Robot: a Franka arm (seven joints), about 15 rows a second.
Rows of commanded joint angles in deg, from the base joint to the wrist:
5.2, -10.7, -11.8, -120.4, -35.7, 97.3, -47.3
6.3, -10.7, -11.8, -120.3, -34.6, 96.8, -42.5
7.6, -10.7, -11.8, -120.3, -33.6, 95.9, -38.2
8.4, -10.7, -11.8, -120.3, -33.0, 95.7, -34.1
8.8, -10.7, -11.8, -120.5, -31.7, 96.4, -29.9
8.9, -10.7, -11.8, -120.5, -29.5, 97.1, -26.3
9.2, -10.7, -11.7, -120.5, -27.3, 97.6, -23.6
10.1, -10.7, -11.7, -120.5, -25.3, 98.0, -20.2
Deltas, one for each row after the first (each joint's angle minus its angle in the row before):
1.1, 0.0, 0.0, 0.1, 1.1, -0.5, 4.8
1.3, 0.0, 0.0, 0.0, 1.0, -0.9, 4.3
0.8, 0.0, 0.0, 0.0, 0.6, -0.2, 4.1
0.4, 0.0, 0.0, -0.2, 1.3, 0.7, 4.2
0.1, 0.0, 0.0, 0.0, 2.2, 0.7, 3.6
0.3, 0.0, 0.1, 0.0, 2.2, 0.5, 2.7
0.9, 0.0, 0.0, 0.0, 2.0, 0.4, 3.4

